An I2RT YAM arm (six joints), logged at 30 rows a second.
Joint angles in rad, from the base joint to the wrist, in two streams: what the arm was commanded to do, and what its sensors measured. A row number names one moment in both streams.
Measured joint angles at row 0:
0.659, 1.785, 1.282, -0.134, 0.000, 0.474
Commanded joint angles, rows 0 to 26:
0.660, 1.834, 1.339, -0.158, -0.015, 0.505
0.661, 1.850, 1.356, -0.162, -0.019, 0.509
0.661, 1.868, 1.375, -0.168, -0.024, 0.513
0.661, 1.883, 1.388, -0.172, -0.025, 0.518
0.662, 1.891, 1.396, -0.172, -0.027, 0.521
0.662, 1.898, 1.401, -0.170, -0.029, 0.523
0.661, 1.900, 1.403, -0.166, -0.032, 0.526
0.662, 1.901, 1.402, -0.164, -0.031, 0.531
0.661, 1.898, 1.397, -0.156, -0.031, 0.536
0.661, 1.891, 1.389, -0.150, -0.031, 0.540
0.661, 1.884, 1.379, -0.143, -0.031, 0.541
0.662, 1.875, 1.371, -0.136, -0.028, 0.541
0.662, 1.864, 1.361, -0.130, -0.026, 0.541
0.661, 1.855, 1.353, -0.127, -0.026, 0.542
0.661, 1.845, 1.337, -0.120, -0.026, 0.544
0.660, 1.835, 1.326, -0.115, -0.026, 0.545
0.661, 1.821, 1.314, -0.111, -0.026, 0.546
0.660, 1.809, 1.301, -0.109, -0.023, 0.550
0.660, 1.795, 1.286, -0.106, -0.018, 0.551
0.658, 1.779, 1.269, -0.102, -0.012, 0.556
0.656, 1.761, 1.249, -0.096, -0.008, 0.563
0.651, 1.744, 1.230, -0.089, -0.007, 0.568
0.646, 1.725, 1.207, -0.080, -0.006, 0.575
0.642, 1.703, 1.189, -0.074, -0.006, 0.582
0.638, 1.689, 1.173, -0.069, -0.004, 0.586
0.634, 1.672, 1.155, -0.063, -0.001, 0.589
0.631, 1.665, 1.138, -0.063, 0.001, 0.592
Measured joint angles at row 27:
0.637, 1.688, 1.166, -0.102, -0.019, 0.561
